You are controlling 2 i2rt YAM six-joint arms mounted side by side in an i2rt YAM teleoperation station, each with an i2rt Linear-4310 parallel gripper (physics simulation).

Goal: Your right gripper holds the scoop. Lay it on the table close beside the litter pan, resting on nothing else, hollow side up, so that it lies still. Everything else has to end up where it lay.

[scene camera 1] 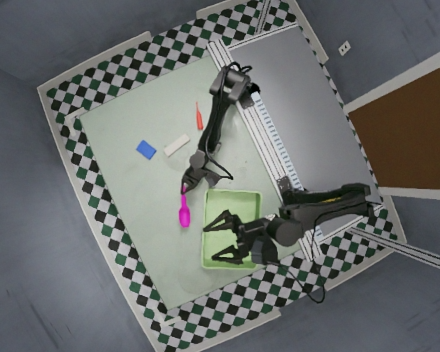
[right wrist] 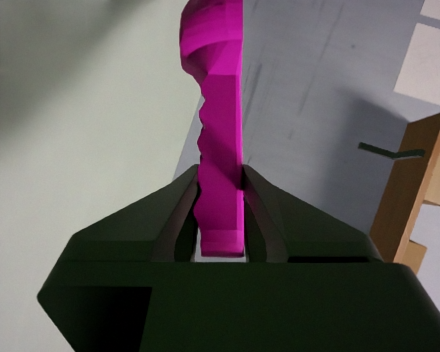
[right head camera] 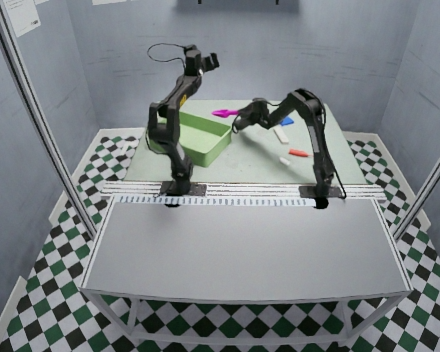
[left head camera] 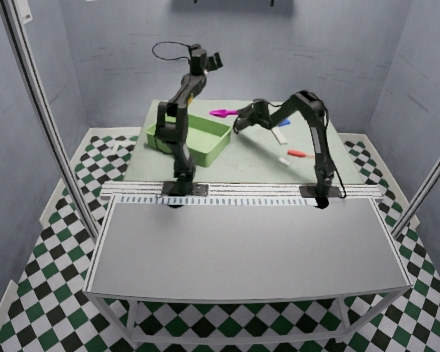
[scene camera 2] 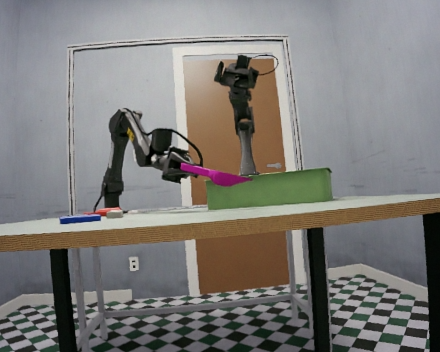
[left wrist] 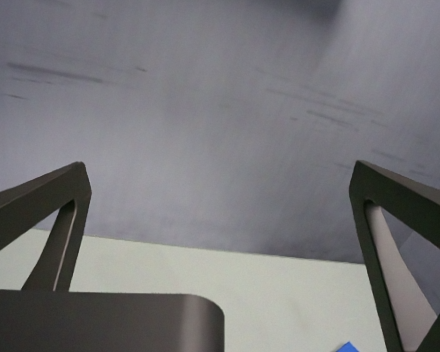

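Where they show: left gripper, fingertip midpoint: (scene camera 1: 207, 244) (right head camera: 206, 57) (left head camera: 208, 56) (scene camera 2: 234, 65) (left wrist: 219, 176); right gripper, fingertip midpoint: (scene camera 1: 182, 193) (right wrist: 220, 175) (right head camera: 238, 111) (left head camera: 237, 112) (scene camera 2: 192, 169); left arm's base, link origin: (scene camera 1: 287, 195) (right head camera: 183, 189) (left head camera: 185, 189); right arm's base, link origin: (right head camera: 320, 193) (left head camera: 320, 192).
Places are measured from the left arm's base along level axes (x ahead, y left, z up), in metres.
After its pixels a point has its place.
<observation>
The magenta scoop (left head camera: 221, 113) {x 0.526, y -0.116, z 0.078 m} (right head camera: 223, 113) {x 0.483, y -0.122, z 0.102 m} (scene camera 1: 184, 216) {x 0.518, y -0.098, z 0.070 m} (scene camera 2: 227, 177) {x 0.535, y -0.112, z 0.086 m} (right wrist: 220, 125) {x 0.474, y -0.181, z 0.112 m} is in the air above the table (scene camera 1: 150, 190) {x 0.650, y -0.271, z 0.002 m} (scene camera 2: 350, 200) {x 0.575, y 0.184, z 0.002 m}, hollow side up, its bowl tilted lower than its handle. My right gripper (scene camera 1: 184, 190) {x 0.481, y -0.202, z 0.119 m} (right wrist: 220, 175) {x 0.481, y -0.202, z 0.119 m} is shut on the handle's end. The green litter pan (left head camera: 210, 150) {x 0.165, y -0.091, z 0.092 m} (right head camera: 212, 150) {x 0.195, y -0.102, z 0.071 m} (scene camera 1: 232, 191) {x 0.268, y -0.132, z 0.093 m} (scene camera 2: 280, 190) {x 0.470, y 0.033, z 0.043 m} stands on the table; in scene camera 1 the bowl is left of it with a gap. My left gripper (scene camera 1: 209, 244) {x 0.403, y -0.055, z 0.444 m} (left wrist: 219, 176) {x 0.403, y -0.055, z 0.444 m} is open and empty, high above the pan.
A blue block (left head camera: 284, 122) {x 0.583, y -0.484, z 0.017 m} (scene camera 1: 146, 149) {x 0.594, y -0.471, z 0.017 m} (scene camera 2: 80, 218) {x 0.624, y -0.456, z 0.012 m}, a whitish bar (left head camera: 279, 135) {x 0.433, y -0.439, z 0.022 m} (scene camera 1: 177, 145) {x 0.440, y -0.433, z 0.023 m} and a red tool with a thin tip (left head camera: 297, 153) {x 0.284, y -0.517, z 0.023 m} (scene camera 1: 199, 120) {x 0.295, y -0.512, z 0.029 m} lie near the right arm. A small white piece (left head camera: 284, 161) {x 0.223, y -0.445, z 0.014 m} (right head camera: 285, 160) {x 0.229, y -0.448, z 0.015 m} lies beside the red tool.
</observation>
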